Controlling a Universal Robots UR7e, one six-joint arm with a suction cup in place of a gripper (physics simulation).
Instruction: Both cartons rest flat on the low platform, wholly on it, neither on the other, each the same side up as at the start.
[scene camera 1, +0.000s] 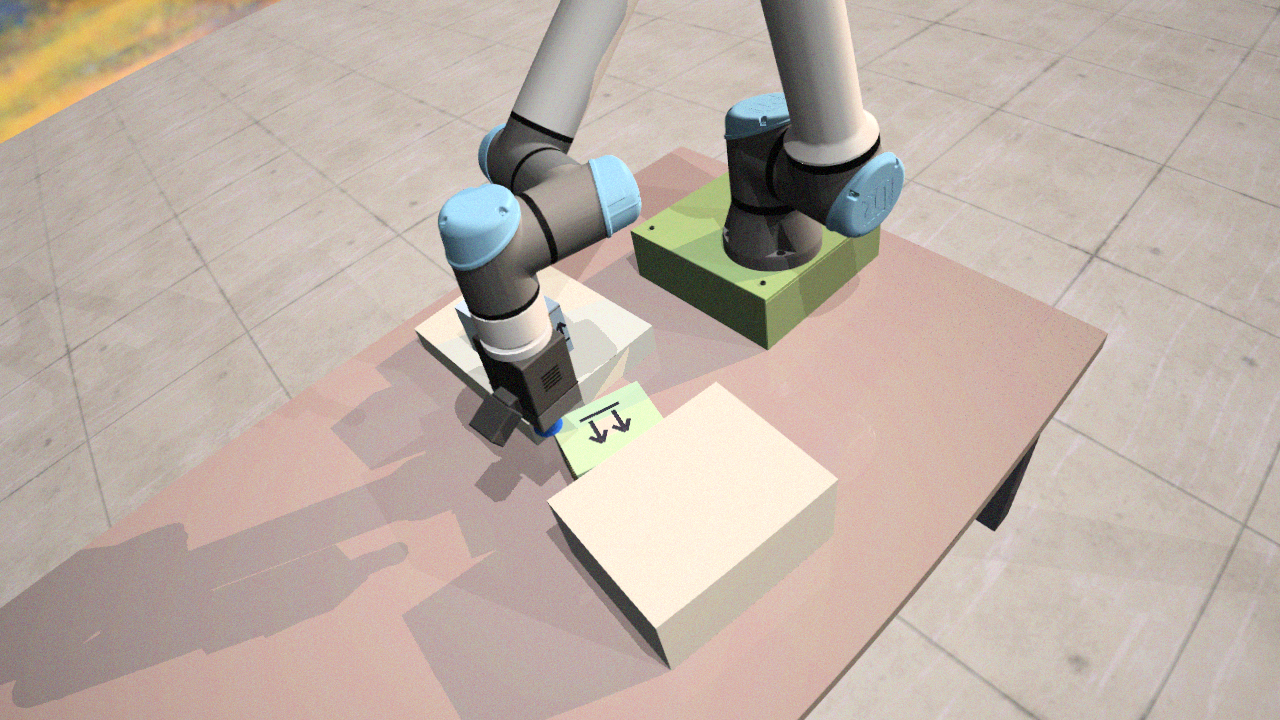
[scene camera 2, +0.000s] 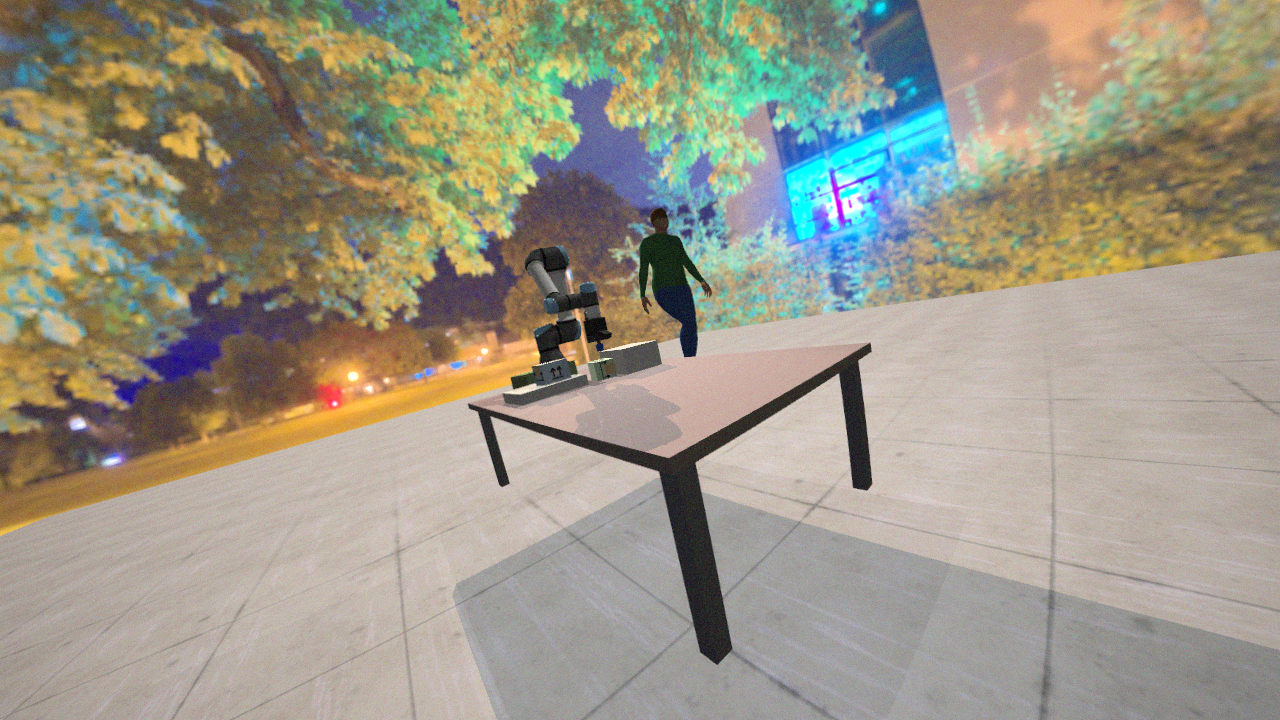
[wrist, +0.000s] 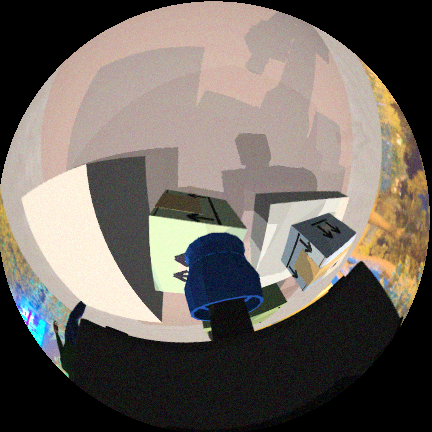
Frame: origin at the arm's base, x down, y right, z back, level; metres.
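Seen in the pictures: end effector, tool point: (scene camera 2: 600, 350) (wrist: 215, 256); arm's base, origin of the base link: (scene camera 1: 772, 241).
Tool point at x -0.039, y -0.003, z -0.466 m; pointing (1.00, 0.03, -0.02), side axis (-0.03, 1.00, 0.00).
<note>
Pixels of each thing's middle, then the offset from my tool point to it. Level surfaces: height alone.
- pale green carton, body centre: (scene camera 1: 614, 446) (wrist: 189, 245) (scene camera 2: 601, 369) dy -0.028, dx +0.090, dz +0.063 m
- low grey platform, body centre: (scene camera 1: 530, 337) (wrist: 305, 238) (scene camera 2: 545, 388) dy +0.245, dx +0.110, dz +0.149 m
- blue-grey carton, body centre: (scene camera 1: 514, 327) (wrist: 320, 247) (scene camera 2: 551, 371) dy +0.212, dx +0.040, dz +0.112 m
- big cream block, body centre: (scene camera 1: 695, 520) (wrist: 93, 249) (scene camera 2: 629, 357) dy -0.190, dx +0.074, dz +0.033 m
- brown table, its level: dx +0.134 m
A pale green carton (scene camera 1: 616, 427) (wrist: 171, 245) with black arrows on top lies on the table, between the low grey platform (scene camera 1: 617, 333) (wrist: 282, 225) and a big cream block. A blue-grey carton (scene camera 1: 556, 316) (wrist: 320, 245) stands on the platform, mostly hidden behind the wrist in scene camera 1. My suction cup (scene camera 1: 547, 427) (wrist: 219, 266) hangs low beside the green carton's left edge, close to the table. It holds nothing.
The big cream block (scene camera 1: 706, 502) (wrist: 64, 233) lies right against the green carton. The arm's green base (scene camera 1: 716, 277) stands at the back of the brown table (scene camera 1: 939, 376) (scene camera 2: 733, 393). A person (scene camera 2: 669, 269) walks far behind the table.
</note>
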